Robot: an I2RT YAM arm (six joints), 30 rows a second.
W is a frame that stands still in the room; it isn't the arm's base.
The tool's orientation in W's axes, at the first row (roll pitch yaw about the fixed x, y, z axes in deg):
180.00, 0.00, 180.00
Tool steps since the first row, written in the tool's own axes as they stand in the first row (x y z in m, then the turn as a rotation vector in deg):
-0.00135, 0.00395, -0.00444, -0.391, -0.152, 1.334
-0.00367, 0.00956, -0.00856, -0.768, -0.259, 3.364
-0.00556, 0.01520, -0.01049, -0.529, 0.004, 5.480
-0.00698, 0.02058, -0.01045, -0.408, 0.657, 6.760
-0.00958, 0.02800, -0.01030, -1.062, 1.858, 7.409
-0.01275, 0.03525, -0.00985, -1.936, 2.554, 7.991
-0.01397, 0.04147, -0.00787, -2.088, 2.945, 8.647
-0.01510, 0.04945, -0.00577, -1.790, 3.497, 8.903
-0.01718, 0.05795, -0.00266, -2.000, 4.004, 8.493
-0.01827, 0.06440, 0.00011, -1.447, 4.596, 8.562
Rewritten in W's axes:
0.00135, 0.00395, 0.00444, 0.391, -0.152, -1.334
0.00367, 0.00956, 0.00856, 0.768, -0.259, -3.364
0.00556, 0.01520, 0.01049, 0.529, 0.004, -5.480
0.00698, 0.02058, 0.01045, 0.408, 0.657, -6.760
0.00958, 0.02800, 0.01030, 1.062, 1.858, -7.409
0.01275, 0.03525, 0.00985, 1.936, 2.554, -7.991
0.01397, 0.04147, 0.00787, 2.088, 2.945, -8.647
0.01510, 0.04945, 0.00577, 1.790, 3.497, -8.903
0.01718, 0.05795, 0.00266, 2.000, 4.004, -8.493
0.01827, 0.06440, -0.00011, 1.447, 4.596, -8.562

